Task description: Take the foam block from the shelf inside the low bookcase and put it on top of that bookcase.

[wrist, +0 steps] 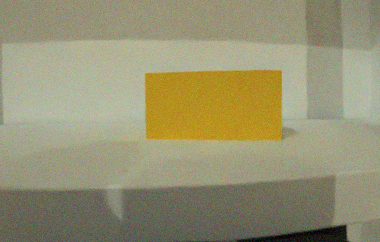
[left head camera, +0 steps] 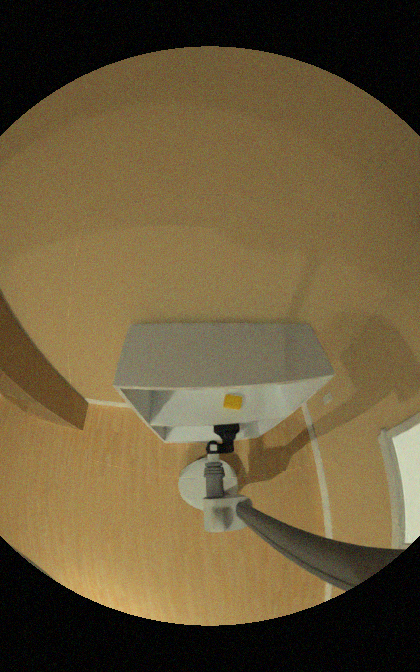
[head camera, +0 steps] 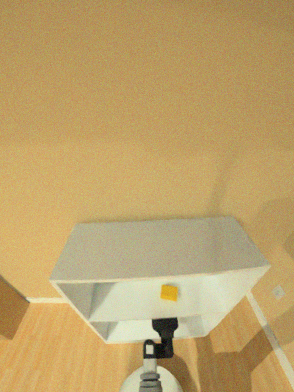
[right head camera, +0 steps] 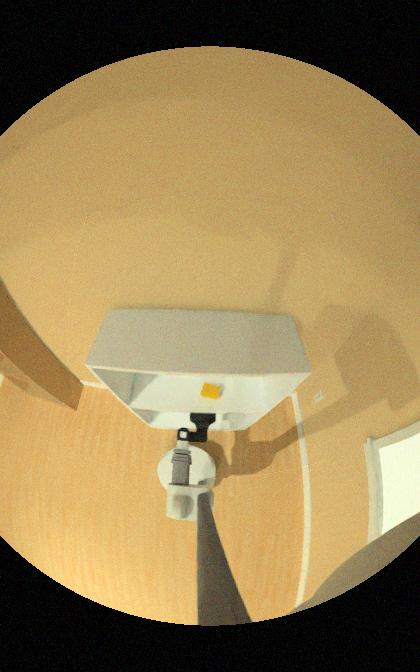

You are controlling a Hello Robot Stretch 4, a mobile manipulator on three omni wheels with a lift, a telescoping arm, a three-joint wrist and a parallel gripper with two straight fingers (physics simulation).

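Frame: origin at the robot's base, x up, y right, z ahead, level; centimetres.
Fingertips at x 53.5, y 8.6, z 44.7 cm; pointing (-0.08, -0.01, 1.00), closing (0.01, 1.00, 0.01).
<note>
A point is followed by its place in that frame.
The yellow foam block [head camera: 169, 292] {x 63.0, y 12.0, z 45.8 cm} [left head camera: 232, 401] [right head camera: 211, 390] [wrist: 213, 105] {x 60.7, y 11.5, z 43.7 cm} stands on the middle shelf inside the low white bookcase [head camera: 157, 248] {x 103.3, y 4.1, z 46.4 cm} [left head camera: 220, 350] [right head camera: 195, 340], a little right of centre. In the wrist view it fills the middle, straight ahead and slightly right, resting on the shelf board [wrist: 77, 148] {x 58.5, y 3.5, z 41.3 cm}. My gripper [head camera: 164, 321] [left head camera: 226, 429] [right head camera: 202, 416] is open and empty at the bookcase's front edge, just below and in front of the block. Its fingers do not show in the wrist view.
The bookcase stands against an orange wall near a corner on the right. A wall socket [head camera: 278, 291] {x 38.5, y 96.4, z 50.4 cm} sits low to its right. A brown piece of furniture [head camera: 10, 311] {x 16.4, y -113.9, z 48.2 cm} juts in at the left. A white panel [left head camera: 407, 485] shows at the far right. The floor is wooden.
</note>
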